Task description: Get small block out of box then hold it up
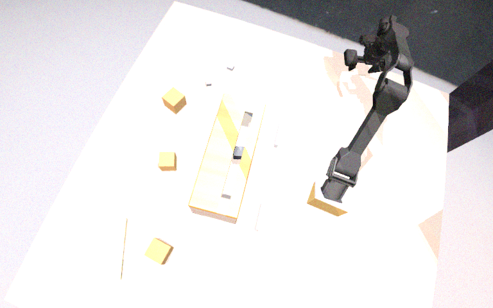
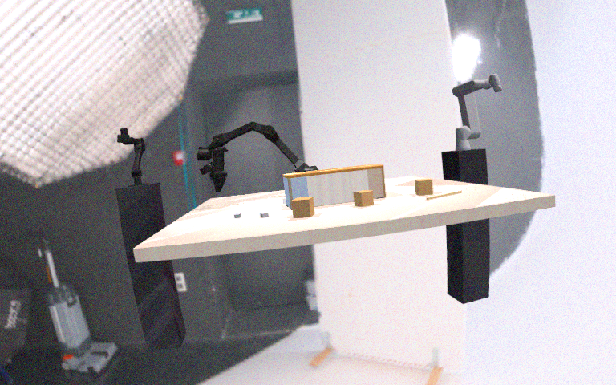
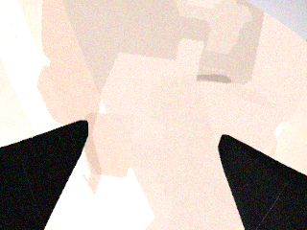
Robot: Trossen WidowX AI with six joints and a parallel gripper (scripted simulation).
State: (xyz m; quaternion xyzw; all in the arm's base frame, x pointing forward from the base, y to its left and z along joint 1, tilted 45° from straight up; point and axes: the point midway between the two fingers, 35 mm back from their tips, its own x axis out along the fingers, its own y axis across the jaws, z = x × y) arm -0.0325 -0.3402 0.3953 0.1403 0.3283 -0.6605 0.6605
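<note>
The clear-fronted box is 350 mm ahead of my gripper tip and 490 mm to the left of it. Round my gripper tip: thin rod 630 mm ahead, 860 mm to the left, 60 mm below; grey block 360 mm ahead, 480 mm to the left, 20 mm above.
</note>
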